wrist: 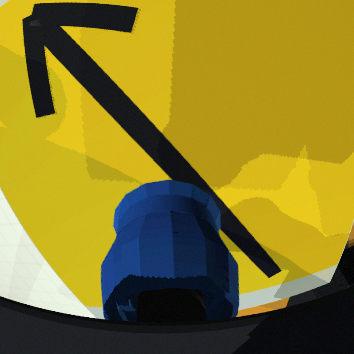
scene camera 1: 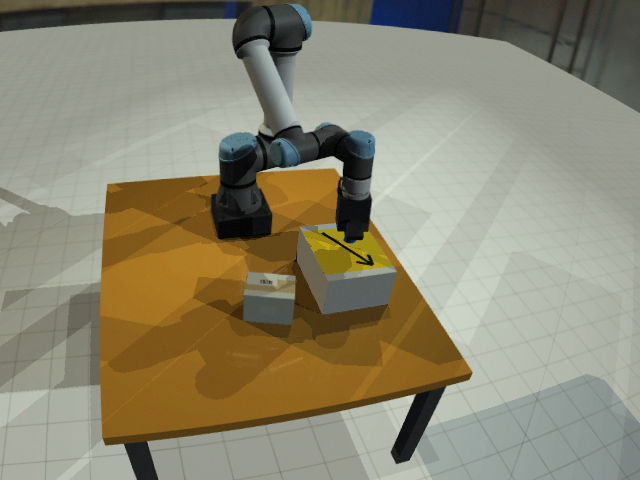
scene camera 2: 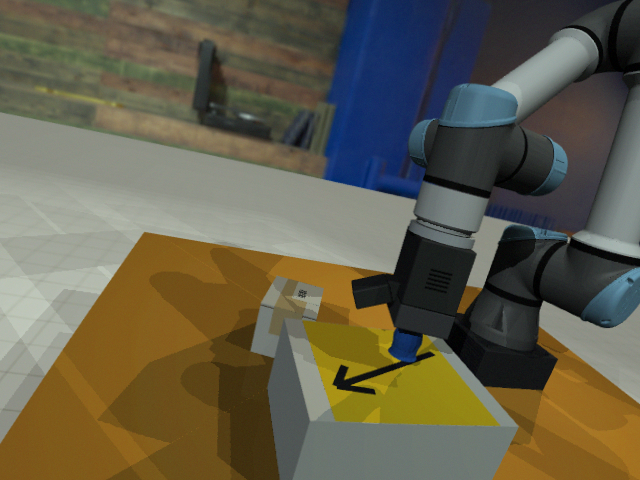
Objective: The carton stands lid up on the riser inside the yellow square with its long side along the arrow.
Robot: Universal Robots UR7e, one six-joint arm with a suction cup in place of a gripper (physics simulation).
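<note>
The pale carton (scene camera 1: 268, 307) (scene camera 2: 266, 326) stands on the table beside the riser; tape and a small dark-printed label show on its upper face. The riser (scene camera 1: 356, 293) (scene camera 2: 408, 449) is a larger pale block. Its top bears the yellow square (scene camera 1: 330, 258) (scene camera 2: 439, 403) (wrist: 260, 90) with a black arrow (scene camera 1: 347, 248) (scene camera 2: 387, 372) (wrist: 112, 112). My suction cup (scene camera 1: 350, 240) (scene camera 2: 404, 357) (wrist: 167, 200) is blue, carries no carton and points down at the yellow square close to the arrow's tail. It is at or just above the surface; contact cannot be told. The carton does not show in the wrist view.
The orange table (scene camera 1: 248, 392) (scene camera 2: 155, 294) carries the arm's black base (scene camera 1: 242, 222) (scene camera 2: 509, 361) behind the riser. The riser stands near the table's right edge in scene camera 1's view. The carton is close to its left side there.
</note>
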